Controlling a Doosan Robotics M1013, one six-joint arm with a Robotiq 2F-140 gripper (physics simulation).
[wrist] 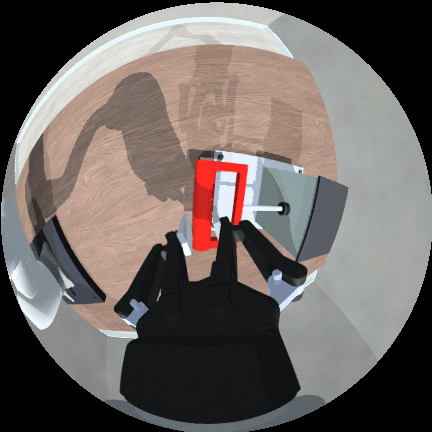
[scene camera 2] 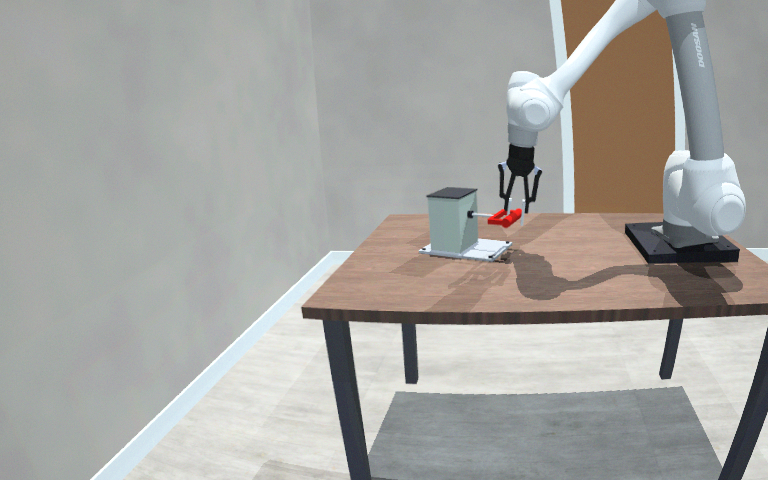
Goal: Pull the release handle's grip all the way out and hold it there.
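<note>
The release handle's red grip [scene camera 2: 513, 217] [wrist: 202, 202] is a rectangular loop with a thick outer bar. A thin pale rod [scene camera 2: 482, 215] [wrist: 265, 208] joins it to a black collar on the side of the grey-green housing [scene camera 2: 447, 223] [wrist: 290, 205]; a length of rod shows between collar and grip. My gripper [scene camera 2: 516, 212] [wrist: 201, 218] points down and is shut on the grip's thick outer bar, with one finger inside the loop and the other on the outer side. The fingertip inside the loop is partly hidden.
The housing has a dark top [scene camera 2: 451, 193] [wrist: 332, 215] and stands on a pale base plate [scene camera 2: 487, 249] [wrist: 220, 154] on the wooden table [scene camera 2: 373, 283] [wrist: 240, 70]. The arm's black base [scene camera 2: 690, 254] [wrist: 80, 270] is on the table, on the far side of the grip from the housing.
</note>
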